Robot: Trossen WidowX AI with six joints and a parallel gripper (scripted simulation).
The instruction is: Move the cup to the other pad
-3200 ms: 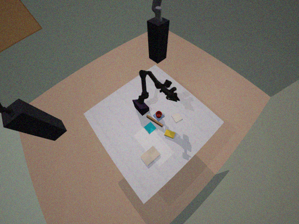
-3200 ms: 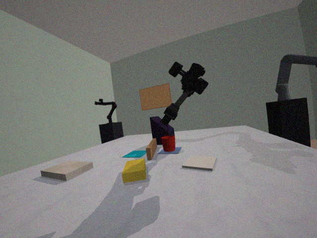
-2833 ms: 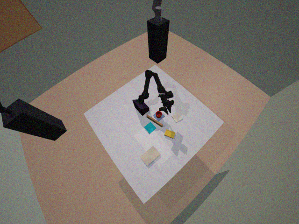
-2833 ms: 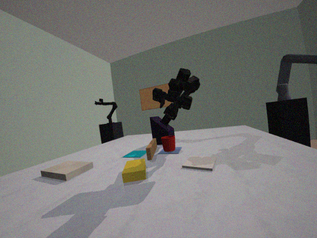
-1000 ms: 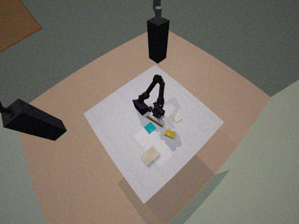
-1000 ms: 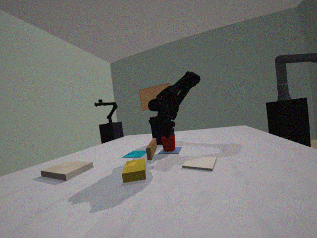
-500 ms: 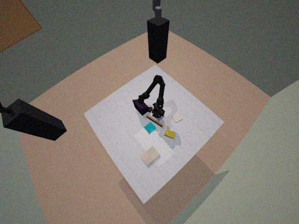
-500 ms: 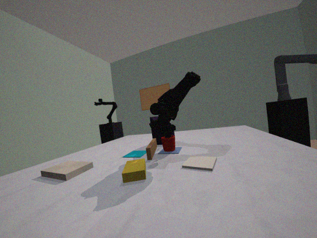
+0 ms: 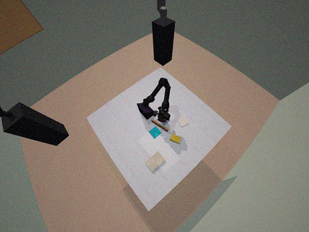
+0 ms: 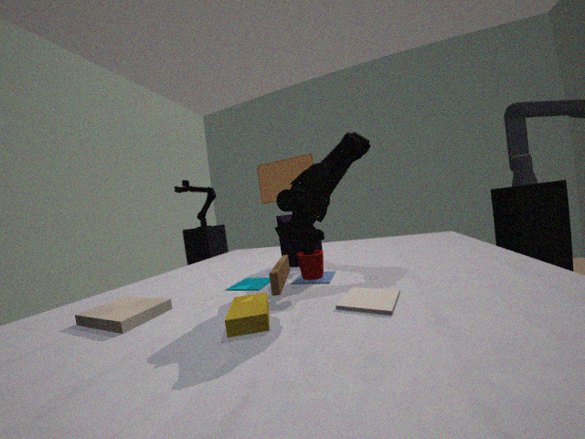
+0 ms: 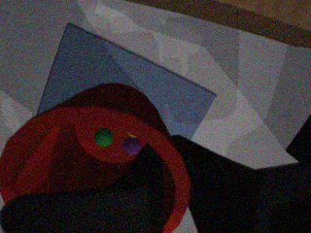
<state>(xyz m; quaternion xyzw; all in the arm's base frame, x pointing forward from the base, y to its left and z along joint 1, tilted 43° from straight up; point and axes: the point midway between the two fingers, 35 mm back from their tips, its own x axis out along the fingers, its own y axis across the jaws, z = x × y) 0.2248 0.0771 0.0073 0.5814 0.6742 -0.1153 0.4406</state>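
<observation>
Right now my gripper tip is 5 cm above the blue pad, 2 cm to the right of it and 2 cm short of it. From my gripper tip the other things lie so: brown block 7 cm to the right, 4 cm ahead, 2 cm below; red cup 3 cm ahead, 1 cm to the left; teal pad 16 cm to the right, 6 cm ahead, 5 cm below.
</observation>
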